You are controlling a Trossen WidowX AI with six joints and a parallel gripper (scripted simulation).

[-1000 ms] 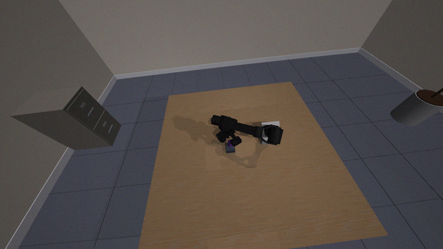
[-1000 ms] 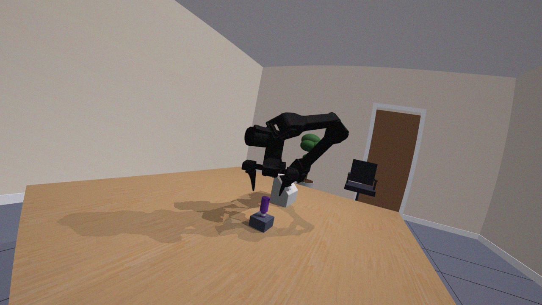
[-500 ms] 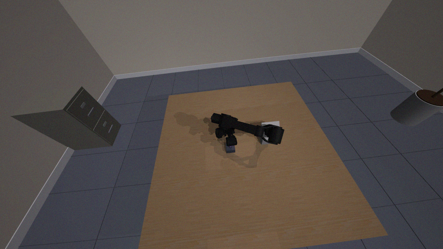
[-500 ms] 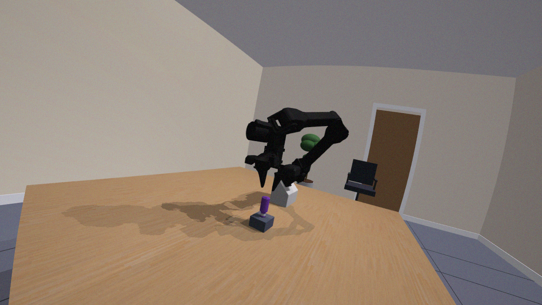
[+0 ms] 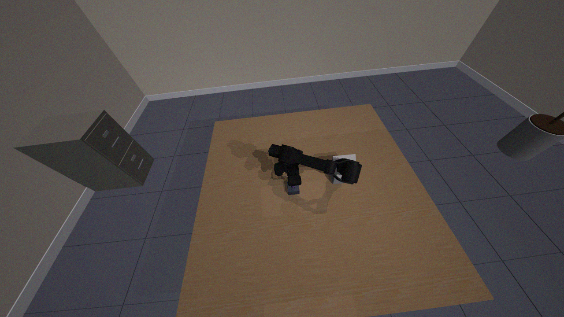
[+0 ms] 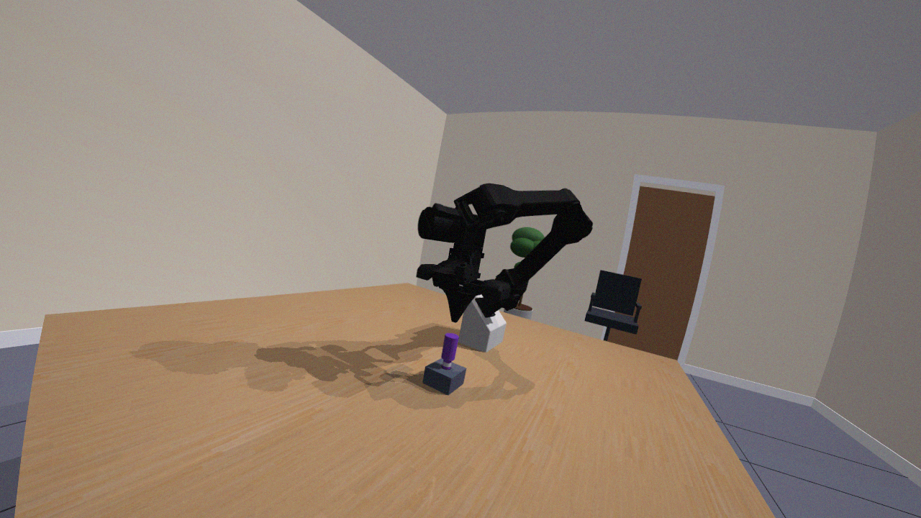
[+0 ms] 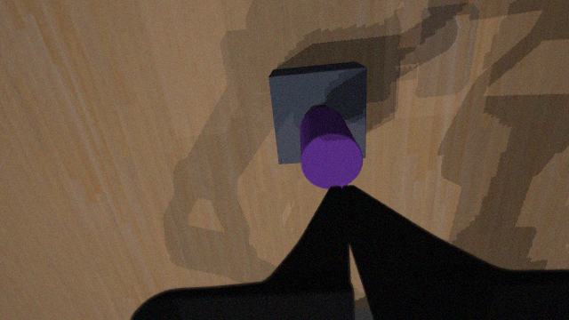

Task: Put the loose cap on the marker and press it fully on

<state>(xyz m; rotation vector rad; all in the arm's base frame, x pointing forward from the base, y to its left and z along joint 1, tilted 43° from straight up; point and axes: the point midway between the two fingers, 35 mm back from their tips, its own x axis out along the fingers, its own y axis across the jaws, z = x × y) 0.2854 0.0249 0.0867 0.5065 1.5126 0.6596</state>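
Right now the purple marker cap is 50 mm below my gripper tip. Round my gripper tip: holder block (120 mm below).
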